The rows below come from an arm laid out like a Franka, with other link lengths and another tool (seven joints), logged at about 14 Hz.
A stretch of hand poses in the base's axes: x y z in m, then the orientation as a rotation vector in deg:
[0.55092 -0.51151 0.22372 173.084 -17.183 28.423]
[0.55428 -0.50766 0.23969 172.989 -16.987 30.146]
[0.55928 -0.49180 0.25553 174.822 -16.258 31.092]
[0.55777 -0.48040 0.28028 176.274 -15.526 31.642]
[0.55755 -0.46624 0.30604 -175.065 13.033 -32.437]
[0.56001 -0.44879 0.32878 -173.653 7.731 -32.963]
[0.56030 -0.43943 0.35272 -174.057 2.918 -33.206]
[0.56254 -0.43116 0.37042 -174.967 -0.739 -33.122]
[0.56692 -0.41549 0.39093 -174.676 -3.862 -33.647]
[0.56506 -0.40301 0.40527 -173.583 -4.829 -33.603]
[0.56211 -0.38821 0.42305 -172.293 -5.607 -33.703]
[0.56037 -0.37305 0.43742 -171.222 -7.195 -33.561]
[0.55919 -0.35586 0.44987 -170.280 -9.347 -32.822]
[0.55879 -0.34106 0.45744 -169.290 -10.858 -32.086]
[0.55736 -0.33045 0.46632 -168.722 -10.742 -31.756]
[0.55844 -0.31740 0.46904 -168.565 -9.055 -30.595]
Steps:
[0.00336 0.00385 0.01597 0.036 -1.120 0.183]
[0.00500 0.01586 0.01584 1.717 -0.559 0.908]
[-0.00151 0.01140 0.02475 1.314 -0.307 0.798]
[-0.00022 0.01416 0.02576 1.357 -0.782 1.805]
[0.00246 0.01745 0.02274 0.918 -0.660 3.584]
[0.00029 0.00936 0.02394 -0.880 -0.176 3.006]
[0.00224 0.00827 0.01770 -1.282 0.120 2.164]
[0.00438 0.01567 0.02051 -0.227 -0.400 1.998]
[-0.00186 0.01248 0.01434 0.920 -0.095 0.828]
[-0.00295 0.01480 0.01778 1.108 -0.205 0.747]
[-0.00174 0.01516 0.01437 0.799 -0.051 1.237]
[-0.00118 0.01719 0.01245 0.651 0.330 1.616]
[-0.00040 0.01480 0.00757 0.785 0.351 1.228]
[-0.00143 0.01061 0.00888 0.612 0.187 0.074]
[0.00108 0.01305 0.00272 0.598 0.843 -0.958]

